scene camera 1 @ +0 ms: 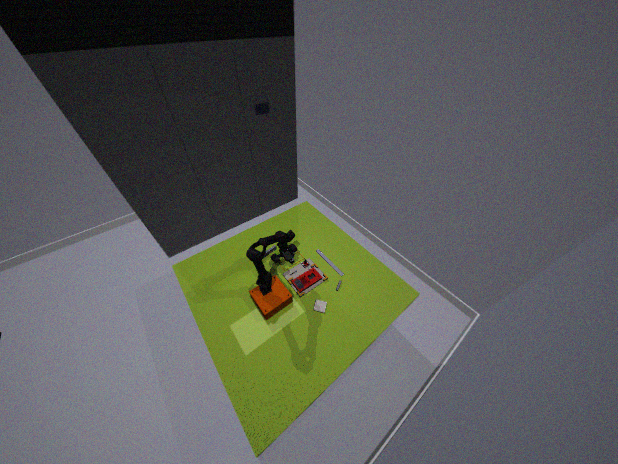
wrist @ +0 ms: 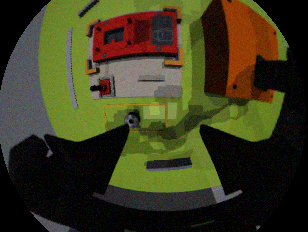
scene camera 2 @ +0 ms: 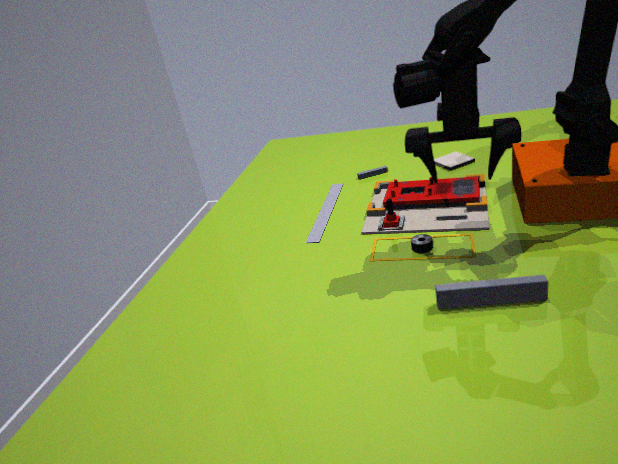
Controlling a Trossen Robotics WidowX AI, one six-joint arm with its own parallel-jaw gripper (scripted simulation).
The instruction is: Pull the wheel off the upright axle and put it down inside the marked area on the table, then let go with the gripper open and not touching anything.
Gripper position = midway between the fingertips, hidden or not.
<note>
The gripper (scene camera 2: 462,180) is open, holding nothing. Further things: a red part (scene camera 2: 454,192), a thin grey strip (scene camera 2: 319,226) and a grey board (wrist: 138,76).
The red part is seen too in the wrist view (wrist: 123,36). The gripper shows as well in the wrist view (wrist: 164,128).
</note>
